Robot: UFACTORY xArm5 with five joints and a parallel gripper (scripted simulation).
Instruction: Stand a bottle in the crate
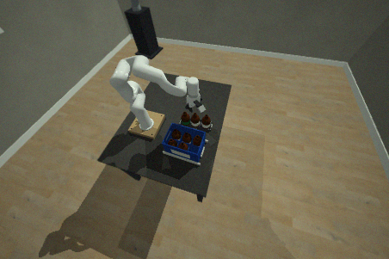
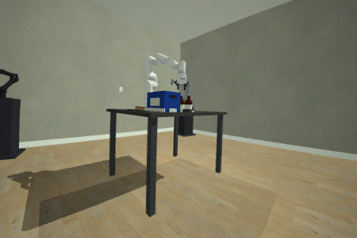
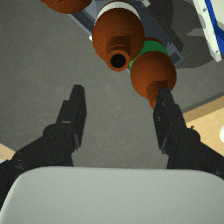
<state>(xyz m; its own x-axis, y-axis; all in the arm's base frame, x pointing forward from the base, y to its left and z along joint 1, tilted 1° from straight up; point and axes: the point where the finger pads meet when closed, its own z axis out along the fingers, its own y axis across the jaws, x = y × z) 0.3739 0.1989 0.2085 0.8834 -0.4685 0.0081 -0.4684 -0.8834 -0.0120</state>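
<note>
The tray lies 23 cm below my hand and 1 cm ahead of it. Also, from my hand: blue crate: 23 cm to the right, 16 cm below, 3 cm ahead.
</note>
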